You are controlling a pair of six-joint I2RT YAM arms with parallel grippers.
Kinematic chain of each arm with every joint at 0, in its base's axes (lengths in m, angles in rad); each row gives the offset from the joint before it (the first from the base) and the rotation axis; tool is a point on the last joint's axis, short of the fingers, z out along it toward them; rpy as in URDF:
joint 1: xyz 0 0 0.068 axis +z
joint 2: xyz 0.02 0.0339 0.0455 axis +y
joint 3: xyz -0.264 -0.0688 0 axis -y
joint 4: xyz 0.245 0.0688 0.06 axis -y
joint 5: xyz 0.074 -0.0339 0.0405 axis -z
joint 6: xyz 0.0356 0 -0.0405 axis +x
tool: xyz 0 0 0 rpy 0 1.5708 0
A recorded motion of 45 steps. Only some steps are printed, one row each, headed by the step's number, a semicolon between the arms.
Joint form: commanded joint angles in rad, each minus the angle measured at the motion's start. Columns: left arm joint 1, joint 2, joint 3, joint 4, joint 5, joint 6; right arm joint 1, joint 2, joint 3, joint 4, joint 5, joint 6.
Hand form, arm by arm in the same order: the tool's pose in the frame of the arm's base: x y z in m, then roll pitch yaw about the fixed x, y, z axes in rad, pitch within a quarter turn. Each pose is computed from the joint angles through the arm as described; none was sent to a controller.
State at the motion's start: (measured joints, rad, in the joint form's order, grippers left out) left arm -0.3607 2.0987 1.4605 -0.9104 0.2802 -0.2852; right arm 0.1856 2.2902 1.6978 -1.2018 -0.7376 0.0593
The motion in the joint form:
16: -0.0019 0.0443 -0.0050 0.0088 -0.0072 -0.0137; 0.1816 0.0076 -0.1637 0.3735 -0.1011 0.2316
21: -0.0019 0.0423 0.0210 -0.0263 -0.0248 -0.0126; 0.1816 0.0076 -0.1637 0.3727 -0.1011 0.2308
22: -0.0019 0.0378 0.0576 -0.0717 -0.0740 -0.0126; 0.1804 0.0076 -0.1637 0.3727 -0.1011 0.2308
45: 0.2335 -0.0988 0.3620 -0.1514 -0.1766 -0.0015; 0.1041 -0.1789 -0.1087 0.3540 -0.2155 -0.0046
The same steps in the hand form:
16: 0.3597 -0.1467 0.1181 -2.8854 -0.0970 3.0679; 0.3749 0.1726 0.0869 2.3286 -0.2358 -2.9729
21: 0.3616 -0.1468 0.1246 -2.9042 -0.0985 3.0683; 0.3748 0.1725 0.0869 2.3286 -0.2360 -2.9723
22: 0.3646 -0.1461 0.1344 -2.9528 -0.0886 3.0715; 0.3750 0.1721 0.0869 2.3286 -0.2360 -2.9735
45: 0.4134 -0.0566 0.2659 -2.9465 0.2886 -2.9710; 0.3913 0.1469 0.1770 2.1828 0.1561 -2.8839

